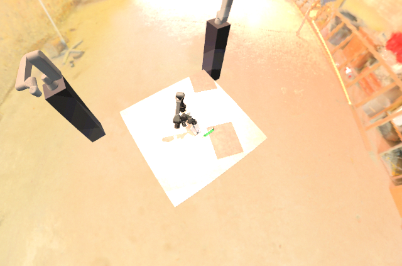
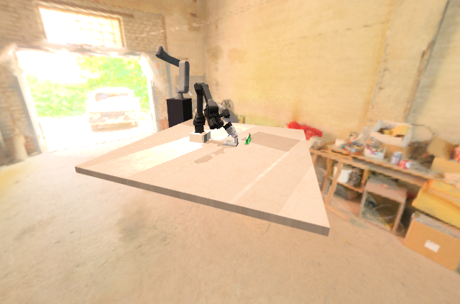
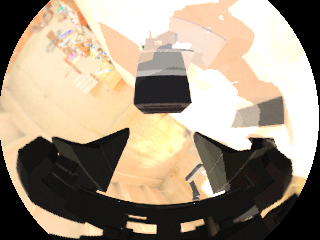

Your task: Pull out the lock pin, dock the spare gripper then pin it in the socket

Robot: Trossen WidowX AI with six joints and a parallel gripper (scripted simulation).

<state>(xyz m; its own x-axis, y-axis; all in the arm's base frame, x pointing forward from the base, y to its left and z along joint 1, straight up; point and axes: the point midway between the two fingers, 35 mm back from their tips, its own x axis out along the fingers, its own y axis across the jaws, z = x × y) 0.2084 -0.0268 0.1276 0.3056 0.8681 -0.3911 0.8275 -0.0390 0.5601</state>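
Now: gripper tip 170 mm short of the green strip, 160 mm above it and 100 mm to the right of it. Round my gripper tip: grey mount (130 mm below, 70 mm ahead, 10 mm to the right); then spare gripper (60 mm below, 50 mm ahead, 10 mm to the right).
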